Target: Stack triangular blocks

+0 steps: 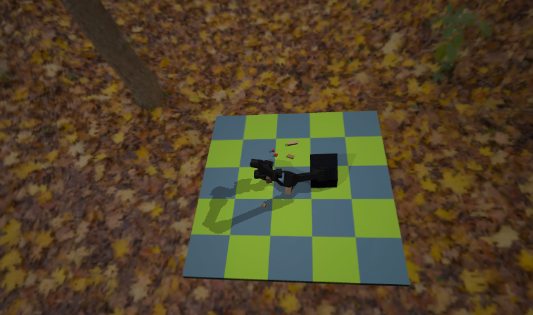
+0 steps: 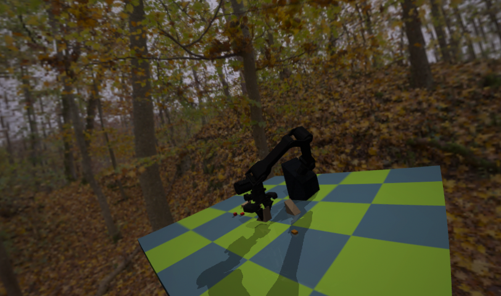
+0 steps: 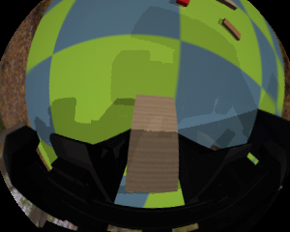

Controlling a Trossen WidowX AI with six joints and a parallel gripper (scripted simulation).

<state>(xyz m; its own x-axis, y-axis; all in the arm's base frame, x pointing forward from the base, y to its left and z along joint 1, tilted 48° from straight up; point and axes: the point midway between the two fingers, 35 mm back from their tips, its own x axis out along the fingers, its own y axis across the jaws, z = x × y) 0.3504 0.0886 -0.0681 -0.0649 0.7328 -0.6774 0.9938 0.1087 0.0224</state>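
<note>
Now: the small orange cube 180 mm to the left of my gripper tip, 20 mm below it and 20 mm ahead of it. From my gripper tip the other things lie so: triangular block: 10 mm to the left, 10 mm above.
</note>
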